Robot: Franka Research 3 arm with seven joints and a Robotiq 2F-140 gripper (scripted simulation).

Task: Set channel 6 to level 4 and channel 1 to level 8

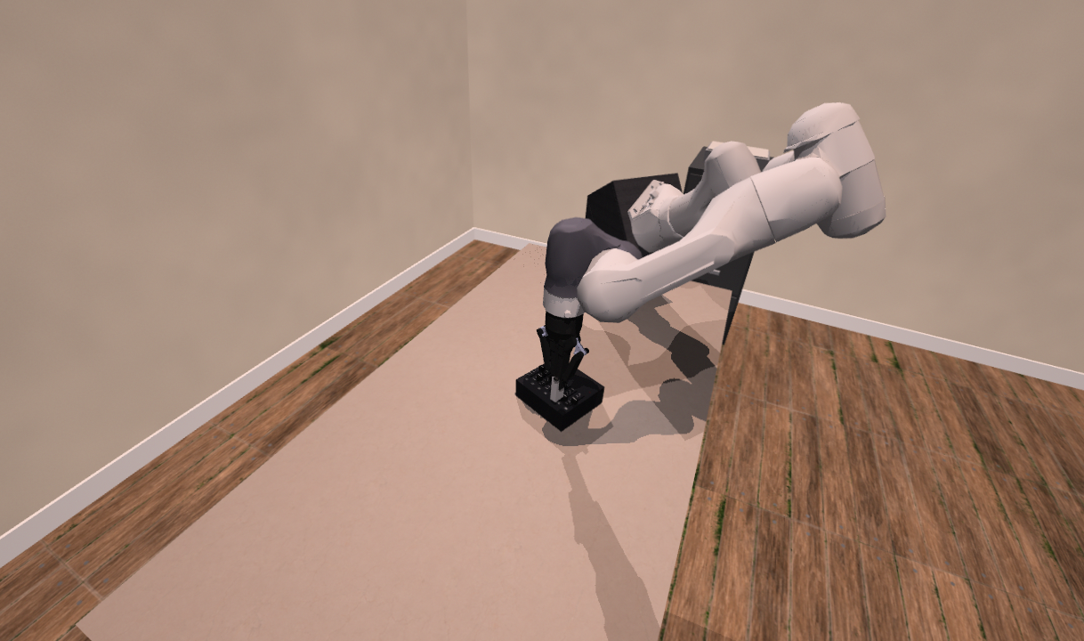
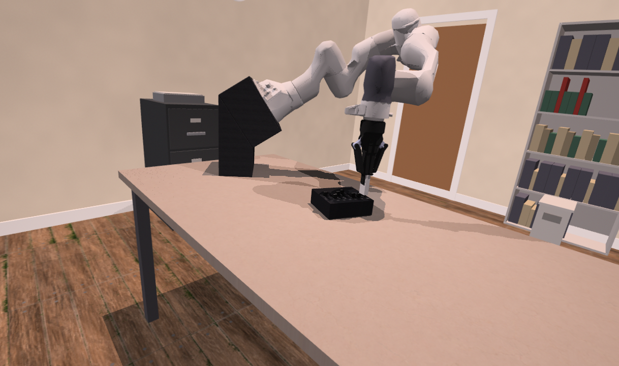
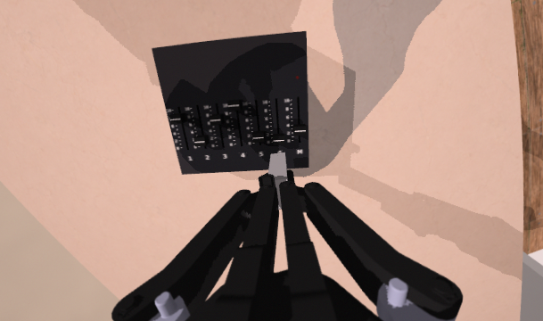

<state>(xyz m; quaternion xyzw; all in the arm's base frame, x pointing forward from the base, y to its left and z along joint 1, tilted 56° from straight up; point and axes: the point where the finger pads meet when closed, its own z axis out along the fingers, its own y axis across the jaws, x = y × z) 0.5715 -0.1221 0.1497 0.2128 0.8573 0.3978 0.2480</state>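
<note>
My gripper is now 2 cm past the channel 6 fader cap, 1 cm to the right of it and 4 cm above it. Also, from my hand: channel 1 fader cap: 8 cm behind, 9 cm to the right, 4 cm below.
</note>
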